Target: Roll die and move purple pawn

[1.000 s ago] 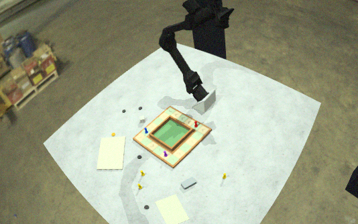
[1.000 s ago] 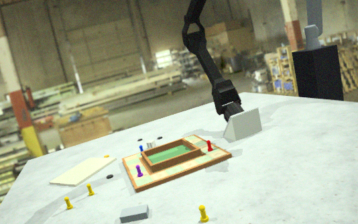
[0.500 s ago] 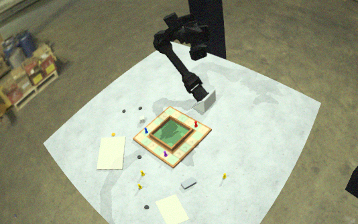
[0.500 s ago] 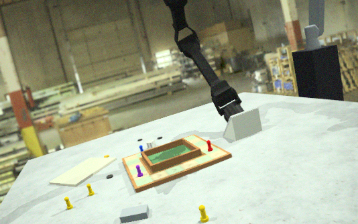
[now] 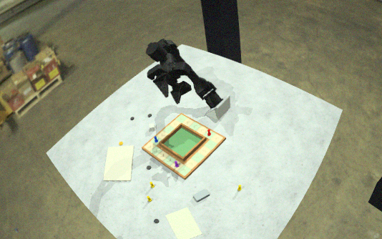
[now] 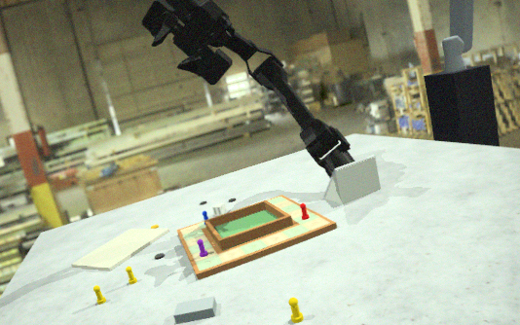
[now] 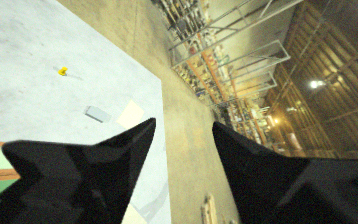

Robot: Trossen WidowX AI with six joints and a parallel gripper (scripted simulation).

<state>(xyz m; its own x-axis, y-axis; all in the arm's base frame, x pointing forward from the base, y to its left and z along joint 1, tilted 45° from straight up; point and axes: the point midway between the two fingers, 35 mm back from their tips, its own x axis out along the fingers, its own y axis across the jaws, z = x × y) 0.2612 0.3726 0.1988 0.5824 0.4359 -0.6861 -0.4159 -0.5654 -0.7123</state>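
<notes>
The white die lies 380 mm below my gripper tip, 310 mm to the right of it and 40 mm behind it. From my gripper tip the other things lie so: green tray (390 mm below, 120 mm to the right, 70 mm behind); then red pawn (370 mm below, 190 mm behind, 60 mm to the right); then purple pawn (370 mm below, 40 mm to the right, 30 mm ahead).
</notes>
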